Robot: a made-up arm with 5 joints.
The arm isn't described. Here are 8 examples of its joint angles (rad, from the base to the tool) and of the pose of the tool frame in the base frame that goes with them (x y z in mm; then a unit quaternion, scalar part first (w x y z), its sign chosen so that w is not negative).
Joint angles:
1: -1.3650 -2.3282 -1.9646 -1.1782 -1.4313
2: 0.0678 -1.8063 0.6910 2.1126 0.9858
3: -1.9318 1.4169 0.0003 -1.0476 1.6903
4: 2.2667 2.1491 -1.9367 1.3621 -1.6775
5: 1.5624 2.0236 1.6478 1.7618 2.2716
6: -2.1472 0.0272 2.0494 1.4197 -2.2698
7: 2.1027 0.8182 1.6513 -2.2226 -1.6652
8: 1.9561 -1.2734 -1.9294 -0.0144 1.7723
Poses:
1: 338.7 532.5 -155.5 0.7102 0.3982 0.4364 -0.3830
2: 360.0 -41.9 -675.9 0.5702 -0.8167 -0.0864 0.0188
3: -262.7 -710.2 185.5 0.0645 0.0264 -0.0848 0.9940
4: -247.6 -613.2 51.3 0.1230 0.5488 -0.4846 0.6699
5: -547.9 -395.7 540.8 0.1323 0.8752 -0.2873 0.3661
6: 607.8 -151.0 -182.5 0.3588 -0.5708 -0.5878 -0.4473
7: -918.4 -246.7 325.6 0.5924 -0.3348 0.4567 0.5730
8: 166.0 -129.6 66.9 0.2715 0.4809 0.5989 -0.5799
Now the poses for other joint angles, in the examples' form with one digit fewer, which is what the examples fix.
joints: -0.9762 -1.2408 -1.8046 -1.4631 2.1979
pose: -670 485 122 0.300 0.207 -0.898 -0.246
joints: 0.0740 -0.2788 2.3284 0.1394 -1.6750
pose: -67 63 -201 0.299 -0.674 0.314 -0.599
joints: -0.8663 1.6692 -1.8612 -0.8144 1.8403
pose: 91 -421 -427 0.058 -0.857 0.364 -0.359
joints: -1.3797 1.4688 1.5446 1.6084 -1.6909
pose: -216 629 -34 0.755 0.052 -0.648 -0.087
